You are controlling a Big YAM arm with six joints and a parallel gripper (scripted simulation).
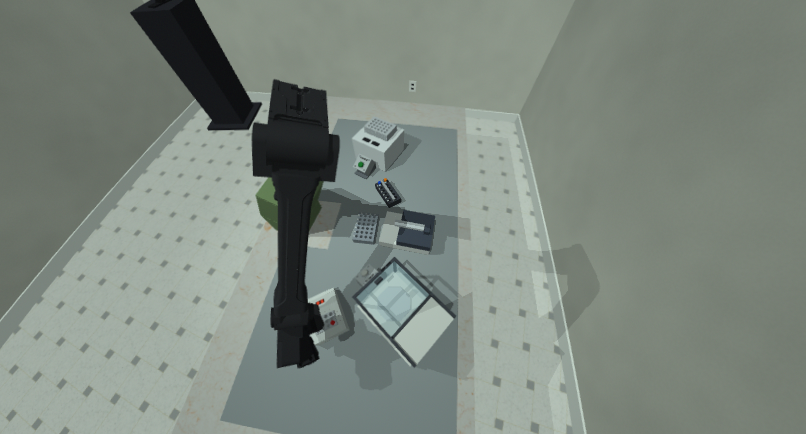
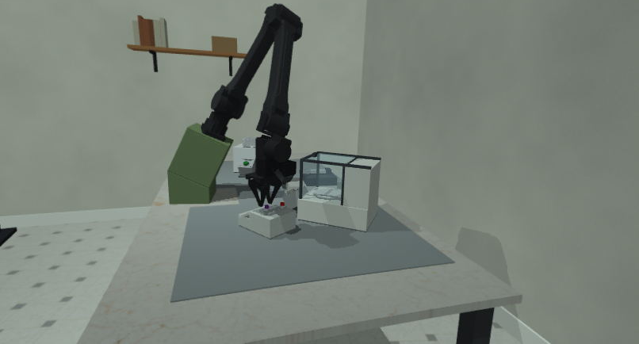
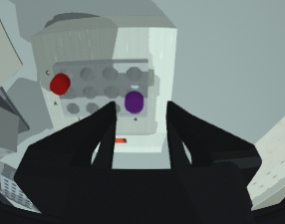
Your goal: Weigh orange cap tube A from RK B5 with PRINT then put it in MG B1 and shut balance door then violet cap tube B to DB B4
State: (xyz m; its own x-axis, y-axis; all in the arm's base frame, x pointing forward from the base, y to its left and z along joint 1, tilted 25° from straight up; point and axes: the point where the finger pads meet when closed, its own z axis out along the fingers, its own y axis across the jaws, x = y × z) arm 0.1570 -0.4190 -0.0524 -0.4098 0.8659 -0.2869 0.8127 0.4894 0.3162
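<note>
The tube B lies 4 cm below my hand. Round my hand: red-capped tube: 6 cm ahead, 1 cm to the left, 4 cm below; then balance pan: 25 cm ahead, 7 cm to the left, 2 cm below; then dry block DB: 2 cm ahead, 4 cm to the left, 7 cm below.
</note>
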